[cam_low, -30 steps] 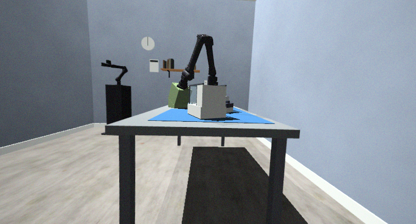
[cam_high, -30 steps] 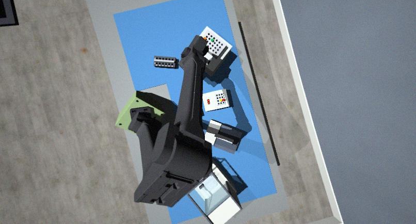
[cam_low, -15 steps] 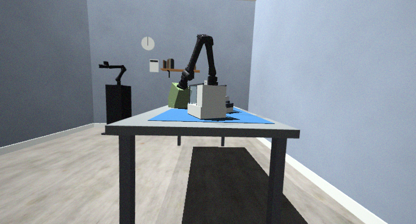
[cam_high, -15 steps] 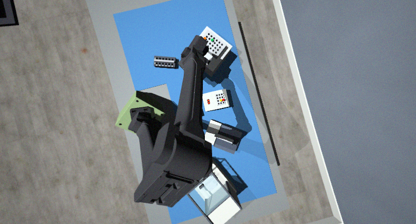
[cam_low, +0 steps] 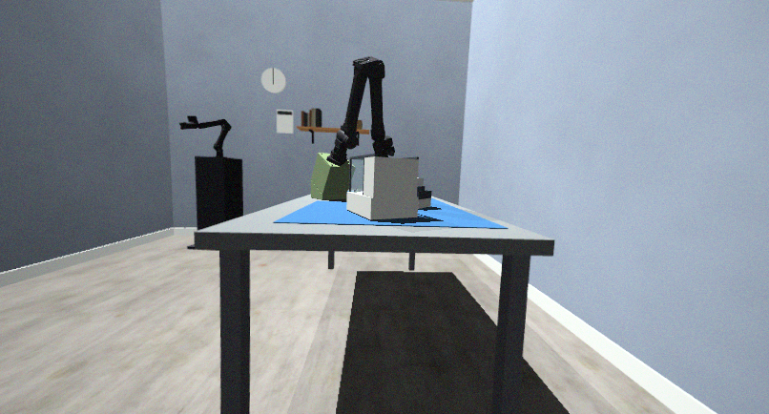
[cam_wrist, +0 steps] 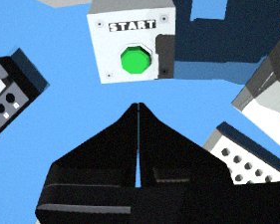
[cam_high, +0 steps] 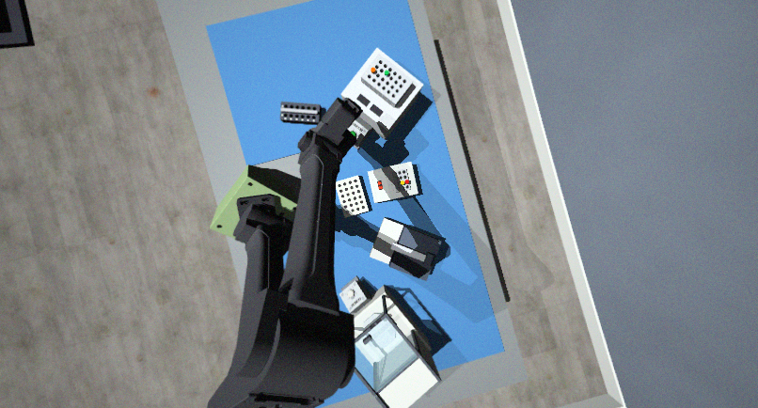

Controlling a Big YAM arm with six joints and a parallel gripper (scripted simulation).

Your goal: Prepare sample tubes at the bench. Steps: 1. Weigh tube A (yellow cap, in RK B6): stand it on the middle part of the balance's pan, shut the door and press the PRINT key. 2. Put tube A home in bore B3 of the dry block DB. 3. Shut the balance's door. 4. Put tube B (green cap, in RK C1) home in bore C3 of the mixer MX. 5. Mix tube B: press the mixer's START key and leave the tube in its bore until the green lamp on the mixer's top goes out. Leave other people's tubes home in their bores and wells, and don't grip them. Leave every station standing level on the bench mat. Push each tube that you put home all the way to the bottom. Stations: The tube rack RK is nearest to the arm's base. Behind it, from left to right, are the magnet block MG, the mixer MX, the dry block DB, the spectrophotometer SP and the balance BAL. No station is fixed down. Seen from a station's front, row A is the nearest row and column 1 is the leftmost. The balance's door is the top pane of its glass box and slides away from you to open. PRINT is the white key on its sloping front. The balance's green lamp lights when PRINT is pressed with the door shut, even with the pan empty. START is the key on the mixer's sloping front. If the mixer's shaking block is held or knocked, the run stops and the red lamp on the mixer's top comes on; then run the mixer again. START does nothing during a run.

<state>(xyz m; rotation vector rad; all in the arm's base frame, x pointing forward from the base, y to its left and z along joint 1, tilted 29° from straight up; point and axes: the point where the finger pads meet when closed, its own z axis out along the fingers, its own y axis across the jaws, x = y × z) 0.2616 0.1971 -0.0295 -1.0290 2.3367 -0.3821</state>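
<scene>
Right now my hand is 9 cm above the mixer's green start key, 2 cm to the right of it and 2 cm short of it. Round my hand: dry block DB (15 cm to the right, 13 cm below, 13 cm ahead); then orange-capped tube (17 cm to the left, 11 cm ahead); then white rack RK (18 cm to the right, 14 cm below, 2 cm behind).
</scene>
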